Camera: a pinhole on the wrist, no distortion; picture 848 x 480 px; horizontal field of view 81.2 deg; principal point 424.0 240.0 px. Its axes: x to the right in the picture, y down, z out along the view. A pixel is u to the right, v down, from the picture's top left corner.
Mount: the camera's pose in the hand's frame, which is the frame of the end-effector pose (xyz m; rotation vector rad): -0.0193 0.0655 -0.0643 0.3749 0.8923 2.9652
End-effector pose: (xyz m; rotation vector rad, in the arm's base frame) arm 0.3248 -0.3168 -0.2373 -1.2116 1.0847 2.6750
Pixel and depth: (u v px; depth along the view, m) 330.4 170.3 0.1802
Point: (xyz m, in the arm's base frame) 0.1967 -0.4330 -0.1398
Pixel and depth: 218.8 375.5 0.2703
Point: 0.0649 -0.3624 -0.1813
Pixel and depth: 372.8 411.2 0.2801
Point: 0.0952 -0.3144 -0.1157
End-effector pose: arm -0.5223 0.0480 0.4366 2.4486 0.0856 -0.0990
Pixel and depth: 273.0 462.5 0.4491
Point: -0.3021 -0.2829 0.2049
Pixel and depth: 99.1 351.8 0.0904
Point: -0.4543 -0.0248 0.4840
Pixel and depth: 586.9 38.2 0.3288
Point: -0.5511 -0.3319 0.5560
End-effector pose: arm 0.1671 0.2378 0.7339 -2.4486 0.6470 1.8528
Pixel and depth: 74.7 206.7 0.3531
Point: 0.0108 -0.0544 0.4680
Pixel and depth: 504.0 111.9 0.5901
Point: -0.3196 -0.1591 0.7355
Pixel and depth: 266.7 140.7 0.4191
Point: -0.0847 -0.0995 0.5696
